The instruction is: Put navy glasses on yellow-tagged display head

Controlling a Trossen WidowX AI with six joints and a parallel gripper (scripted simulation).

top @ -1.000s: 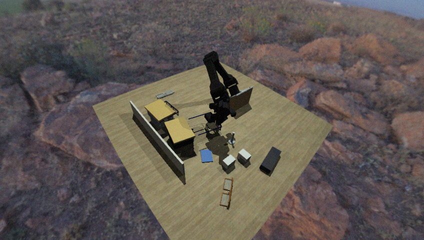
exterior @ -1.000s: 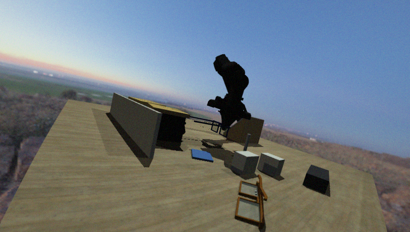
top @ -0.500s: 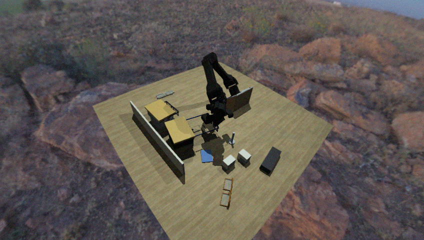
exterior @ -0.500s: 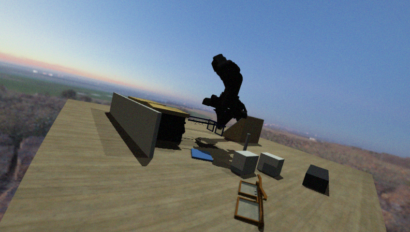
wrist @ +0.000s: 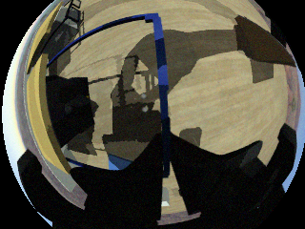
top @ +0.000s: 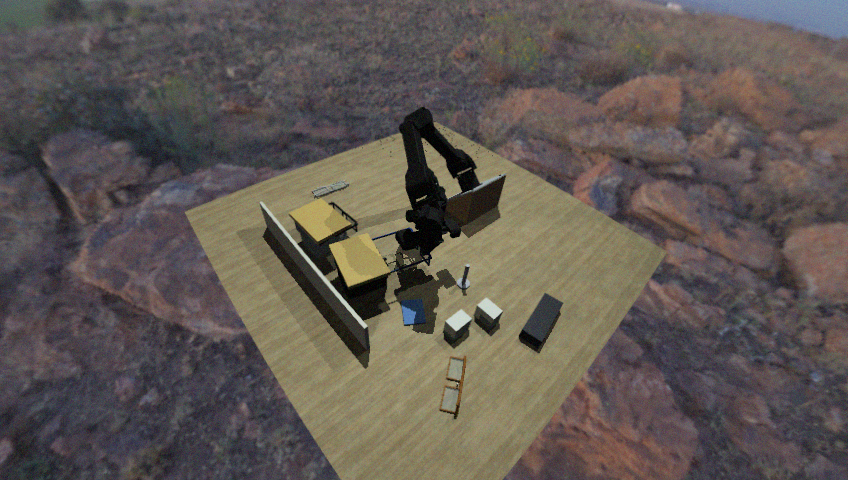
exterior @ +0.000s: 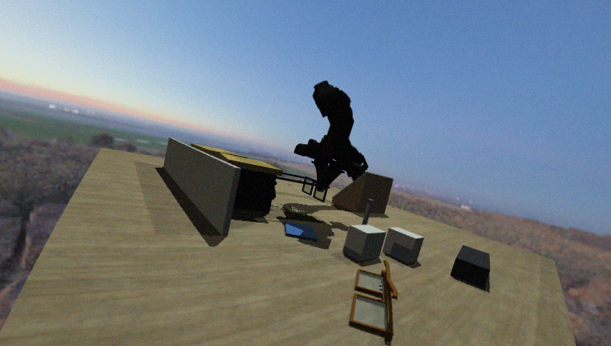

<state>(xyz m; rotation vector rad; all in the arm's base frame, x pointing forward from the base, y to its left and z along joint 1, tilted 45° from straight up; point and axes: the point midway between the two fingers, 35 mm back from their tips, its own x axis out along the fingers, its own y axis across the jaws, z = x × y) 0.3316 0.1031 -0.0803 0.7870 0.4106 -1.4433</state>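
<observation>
My gripper tip is 120 mm short of the blue pad, 100 mm to the right of it and 70 mm above it. Round my gripper tip: grey post 60 mm behind, 120 mm to the left, 50 mm below; then black box 140 mm behind, 360 mm to the left, 50 mm below; then long white wall 300 mm ahead, 180 mm to the right, 20 mm below.
</observation>
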